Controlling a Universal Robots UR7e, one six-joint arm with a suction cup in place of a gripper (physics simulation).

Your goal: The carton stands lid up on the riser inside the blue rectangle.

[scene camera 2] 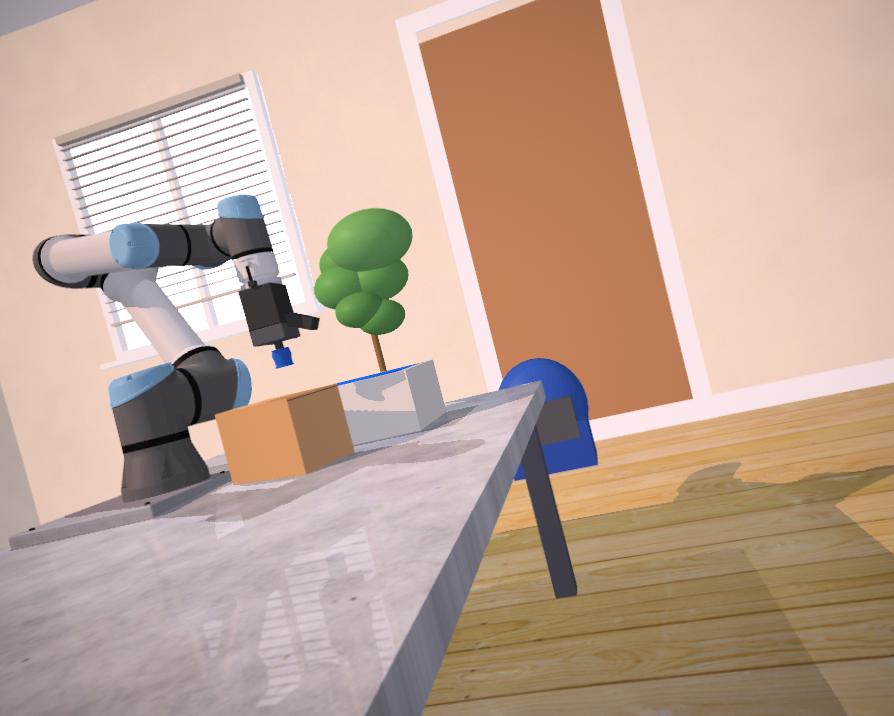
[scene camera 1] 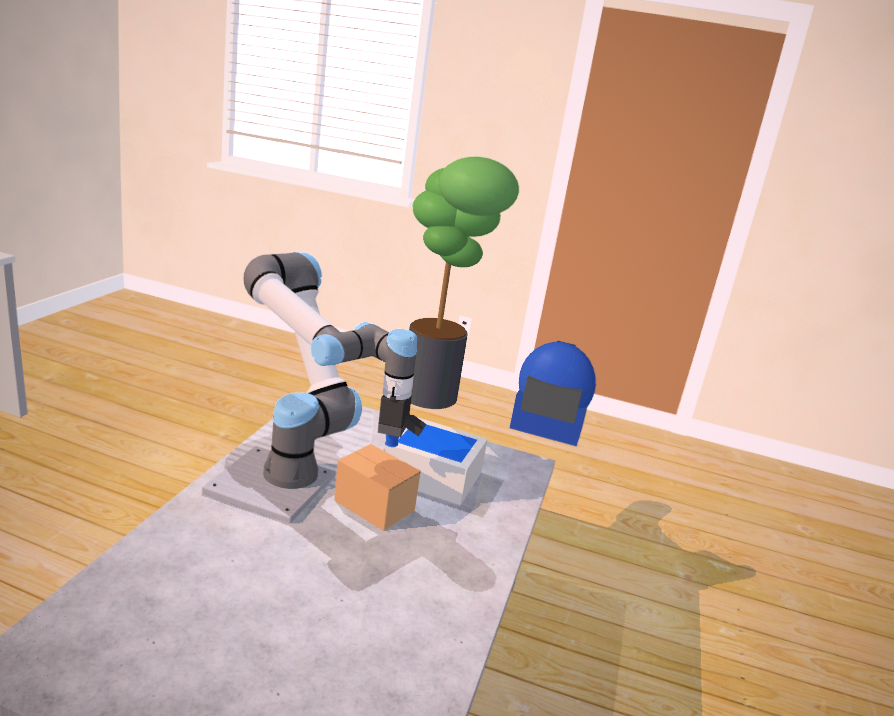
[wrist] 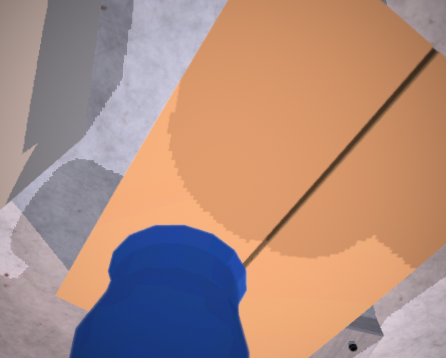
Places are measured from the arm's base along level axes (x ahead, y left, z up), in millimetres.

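Pixels of known places: end effector, tool point: [scene camera 2: 285, 366] [scene camera 1: 391, 443] [wrist: 177, 282]; arm's base, origin of the base link: [scene camera 2: 168, 488] [scene camera 1: 290, 474].
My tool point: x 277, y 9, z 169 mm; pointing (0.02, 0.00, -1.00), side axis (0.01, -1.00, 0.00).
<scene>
Ahead of a thing's pixels: the offset from my tool point to its top centre. Level surfaces: height alone.
The orange-brown carton @(dz -53, dx -18, dy -34 mm) [scene camera 1: 361, 488] [scene camera 2: 261, 443] [wrist: 300, 150] stands upright on the table, its seamed lid facing up, on the robot's side of the riser. The white riser @(dz -63, dx +94, dy +180 mm) [scene camera 1: 447, 488] [scene camera 2: 388, 410] is a low box; part of it shows at the left edge of the wrist view [wrist: 15, 75]. The blue rectangle @(dz -63, dx +94, dy +180 mm) [scene camera 1: 451, 446] [scene camera 2: 380, 374] lies on the riser's top with no carton on it. My gripper, a blue suction cup [scene camera 1: 391, 442] [scene camera 2: 282, 365] [wrist: 177, 245], points down over the carton's lid with a visible gap beneath it. It holds nothing.
The arm's base plate [scene camera 1: 246, 495] [scene camera 2: 89, 522] is beside the carton. The grey table @(dz -183 mm) [scene camera 1: 223, 619] [scene camera 2: 223, 611] has its edge beyond the riser. A potted plant [scene camera 1: 438, 365] [scene camera 2: 369, 238] and a blue rounded object [scene camera 1: 555, 372] [scene camera 2: 541, 372] stand behind.
</scene>
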